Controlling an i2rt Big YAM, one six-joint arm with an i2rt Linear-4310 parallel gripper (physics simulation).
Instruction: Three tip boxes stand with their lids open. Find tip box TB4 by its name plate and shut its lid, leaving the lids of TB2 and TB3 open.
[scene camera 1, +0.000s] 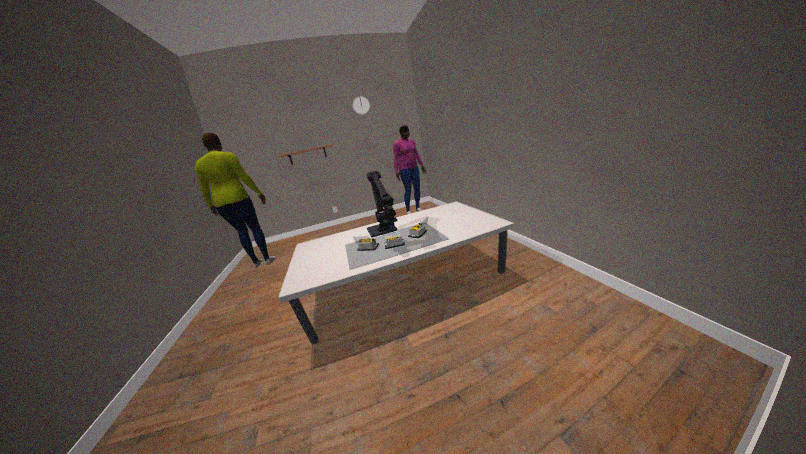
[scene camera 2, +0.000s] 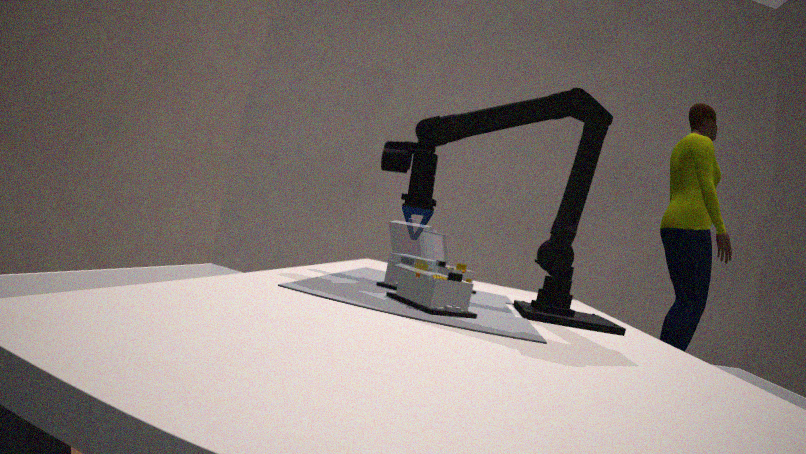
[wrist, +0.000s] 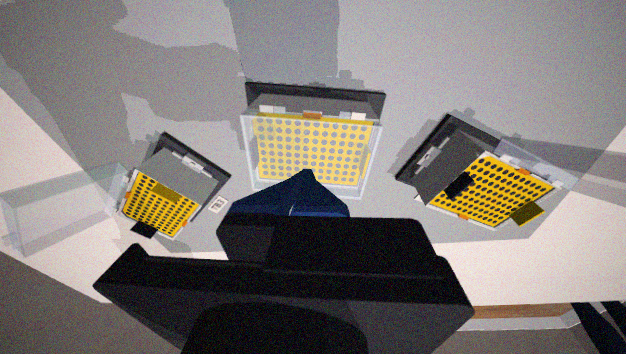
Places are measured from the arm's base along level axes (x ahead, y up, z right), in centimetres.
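Where they show: gripper, fingertip midpoint: (scene camera 1: 392, 231) (scene camera 2: 413, 240) (wrist: 307, 176); arm's base, link origin: (scene camera 1: 384, 228) (scene camera 2: 551, 311).
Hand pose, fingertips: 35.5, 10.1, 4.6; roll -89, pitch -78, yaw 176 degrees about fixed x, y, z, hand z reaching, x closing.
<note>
Each offset is from my fingertips to the centre of the thing, as dx, dy, dz. "*": to the spot under its first point. Level surfaces: height alone.
The middle tip box @[-2.4, -7.6, -0.9] (wrist: 312, 150) (scene camera 1: 394, 241) has its clear lid down over the yellow rack; its name plate is hidden. The left box in the wrist view (wrist: 160, 202) has a plate @[* -10.7, -11.3, -20.3] (wrist: 218, 203) reading TB3 beside it; its clear lid @[* +1.3, -0.8, -27.7] (wrist: 60, 205) stands open. The right box @[-11.6, -5.1, +18.9] (wrist: 487, 190) has its clear lid (wrist: 540, 162) open; its plate is mostly hidden and unreadable. My gripper (wrist: 307, 176) (scene camera 2: 415, 237) is shut and empty, fingertips down, above the hinge-side part of the middle box. I cannot tell whether it touches the lid.
The boxes stand on a grey mat @[dy -11.5] (scene camera 1: 366, 259) (scene camera 2: 344, 290) on the white table @[dy -11.8] (scene camera 1: 315, 267). The arm's base (scene camera 2: 569, 318) is at the table's back. A person in yellow (scene camera 1: 225, 177) (scene camera 2: 690, 186) and one in magenta (scene camera 1: 407, 155) stand beyond the table.
</note>
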